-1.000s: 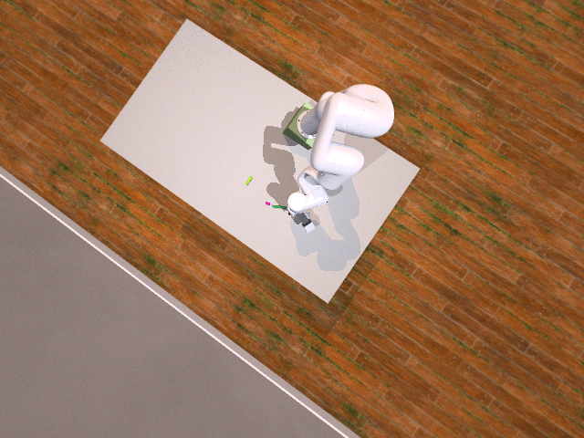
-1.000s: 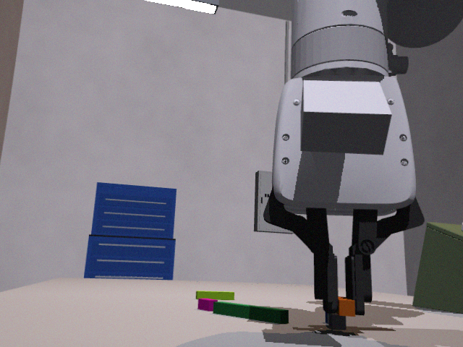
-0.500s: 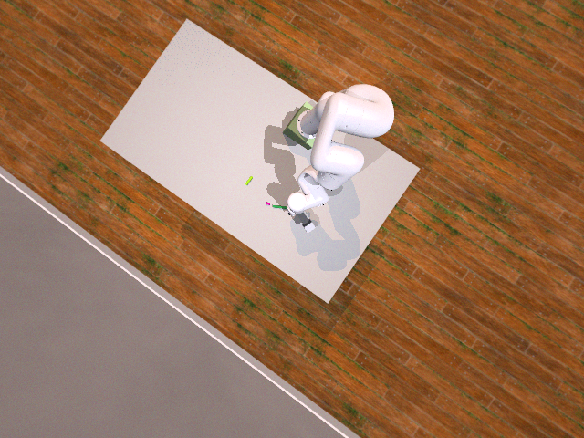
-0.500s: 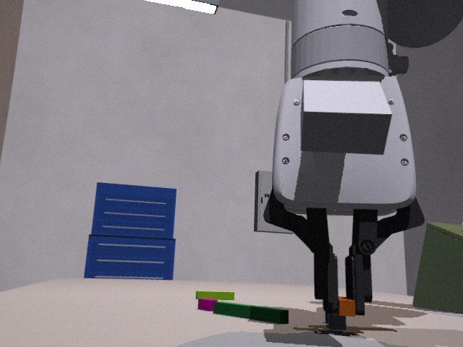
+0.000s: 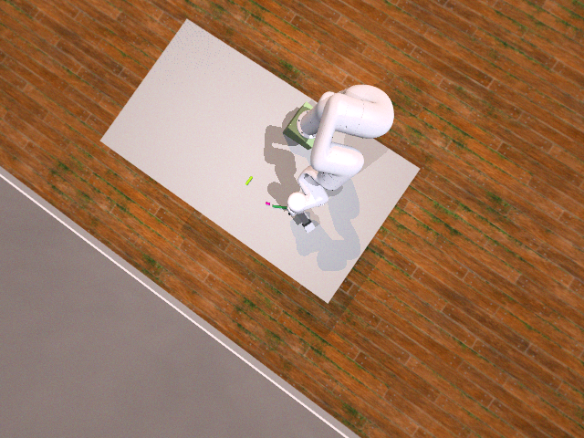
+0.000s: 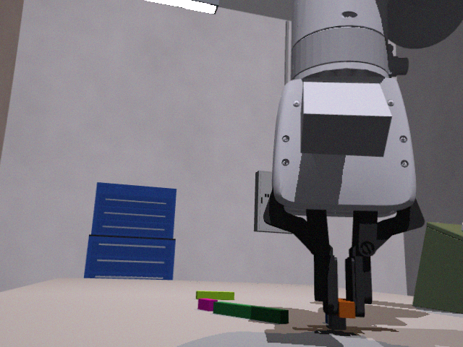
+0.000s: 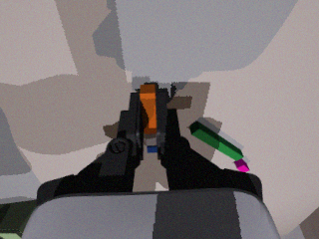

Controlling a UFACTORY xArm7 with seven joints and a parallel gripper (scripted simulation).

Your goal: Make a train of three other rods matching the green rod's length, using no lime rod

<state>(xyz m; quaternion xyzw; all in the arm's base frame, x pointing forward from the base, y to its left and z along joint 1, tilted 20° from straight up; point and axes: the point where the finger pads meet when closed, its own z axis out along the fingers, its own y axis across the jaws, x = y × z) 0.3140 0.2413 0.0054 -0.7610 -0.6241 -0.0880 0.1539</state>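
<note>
The grey rod is 40 mm to the right of my hand, 30 mm below it and 10 mm behind it. Round my hand: orange rod: 20 mm below; then blue rod: 60 mm to the right, 30 mm below, 10 mm behind; then green rod: 70 mm to the right, 60 mm ahead, 30 mm below.
</note>
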